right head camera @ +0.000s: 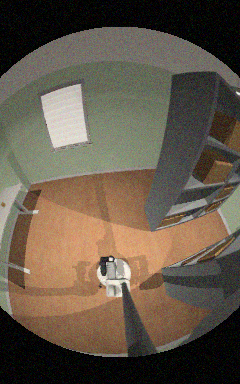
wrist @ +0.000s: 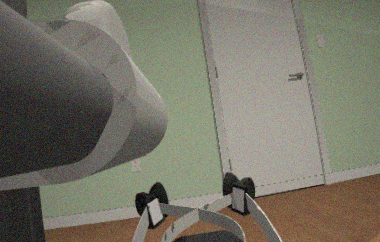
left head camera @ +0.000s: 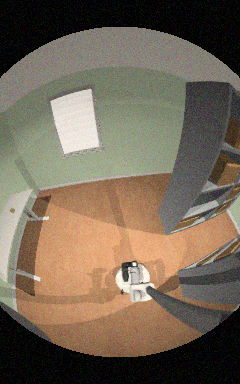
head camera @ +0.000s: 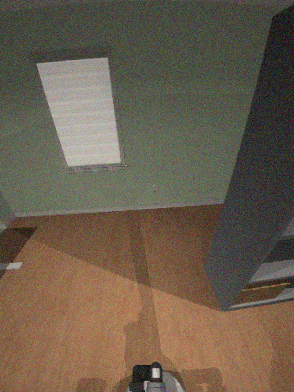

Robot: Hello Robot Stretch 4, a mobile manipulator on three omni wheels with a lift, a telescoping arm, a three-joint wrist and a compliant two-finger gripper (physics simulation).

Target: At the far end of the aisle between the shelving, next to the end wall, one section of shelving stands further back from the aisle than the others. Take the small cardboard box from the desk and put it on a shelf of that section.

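Places are measured from the robot's base along level axes (x ahead, y left, z up), in centimetres.
Pixels of known places: gripper, fingertip midpoint: (right head camera: 104, 288) (wrist: 194, 191) (left head camera: 126, 294).
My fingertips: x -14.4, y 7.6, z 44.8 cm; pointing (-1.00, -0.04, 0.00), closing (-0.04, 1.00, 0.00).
Behind a point stands the place of what it marks.
The small cardboard box (left head camera: 12, 210) @(x 60.8, y 177.3, z 72.1 cm) (right head camera: 3, 204) @(x 61.1, y 177.1, z 71.9 cm) shows as a tiny brown shape on the white desk (left head camera: 10, 232) @(x 26.4, y 158.0, z 69.3 cm) (right head camera: 6, 215) @(x 44.4, y 152.8, z 69.3 cm) at the far left of both side head views. My gripper (wrist: 194, 191) @(x -14.4, y 7.6, z 44.8 cm) is open, its two fingertips apart with wall and floor showing between them, and it is away from the desk. Grey shelving (head camera: 245, 150) @(x 97.6, y -55.4, z 127.6 cm) (left head camera: 202, 145) @(x 72.8, y -57.8, z 133.3 cm) (right head camera: 182, 135) @(x 76.9, y -57.4, z 135.2 cm) stands at the right, its tall end panel facing the room. More shelving (left head camera: 210, 285) @(x -26.5, y -67.4, z 63.9 cm) (right head camera: 192, 280) @(x -18.0, y -66.6, z 68.7 cm) stands nearer, across the aisle. The section standing further back cannot be told apart.
Brown boxes (left head camera: 226, 171) @(x 63.8, y -98.0, z 116.3 cm) (right head camera: 215, 171) @(x 64.3, y -103.1, z 113.7 cm) stand on the far shelving. A window (head camera: 85, 112) @(x 202.5, y 80.9, z 148.2 cm) (left head camera: 76, 122) @(x 202.5, y 80.0, z 138.7 cm) (right head camera: 66, 117) @(x 202.7, y 78.2, z 137.9 cm) is in the green wall. My base (left head camera: 132, 280) (right head camera: 114, 275) stands on the wood floor between desk and shelving. A closed white door (wrist: 262, 100) @(x -172.5, y 66.9, z 72.7 cm) shows in the wrist view.
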